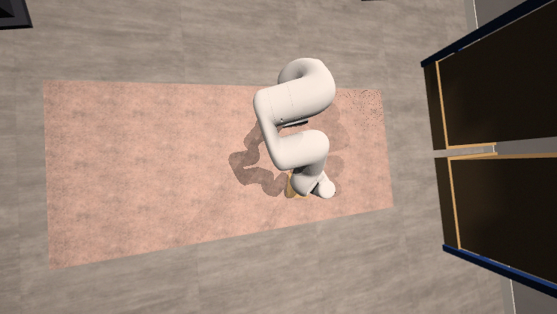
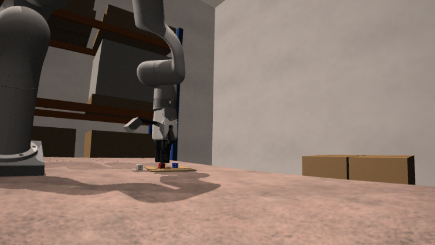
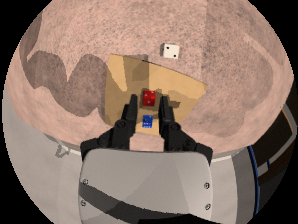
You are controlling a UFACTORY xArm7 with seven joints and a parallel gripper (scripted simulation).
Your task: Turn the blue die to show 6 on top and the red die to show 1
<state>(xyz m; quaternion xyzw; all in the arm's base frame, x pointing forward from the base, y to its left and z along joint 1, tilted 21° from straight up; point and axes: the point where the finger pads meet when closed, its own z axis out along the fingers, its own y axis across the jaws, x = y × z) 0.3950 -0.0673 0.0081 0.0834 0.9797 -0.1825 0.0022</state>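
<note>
The red die lies 30 mm below my hand. From my hand the other things lie so: tan mat (40 mm below, 20 mm ahead); blue die (50 mm ahead, 30 mm below, 10 mm to the right); white die (60 mm behind, 30 mm to the left, 30 mm below).
</note>
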